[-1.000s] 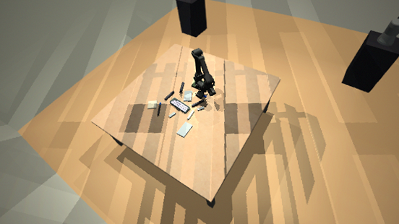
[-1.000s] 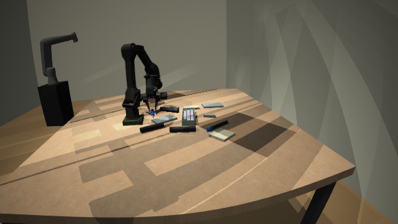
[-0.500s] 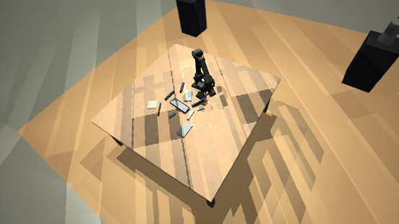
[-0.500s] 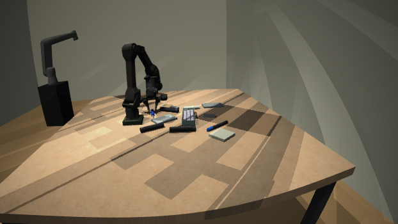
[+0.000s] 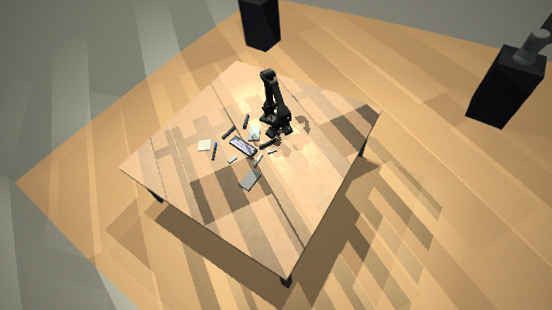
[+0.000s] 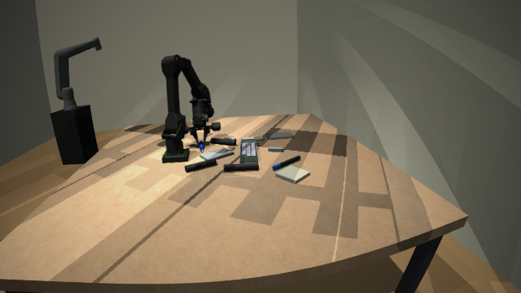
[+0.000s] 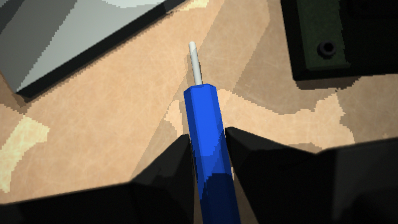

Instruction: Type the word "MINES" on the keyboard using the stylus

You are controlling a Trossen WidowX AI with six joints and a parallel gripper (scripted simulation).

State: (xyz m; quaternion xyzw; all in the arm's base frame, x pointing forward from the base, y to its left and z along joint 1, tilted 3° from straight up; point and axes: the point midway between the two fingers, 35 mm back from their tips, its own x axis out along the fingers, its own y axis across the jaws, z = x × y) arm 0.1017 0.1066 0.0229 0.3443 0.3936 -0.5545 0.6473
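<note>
Now: gripper tip 23 cm short of the white cylinder and 7 cm to the right of it. Also, from my gripper tip: blue stylus (1 cm to the right); then blue pen (31 cm ahead, 23 cm to the right); then grey slab (9 cm to the right, 7 cm ahead).
</note>
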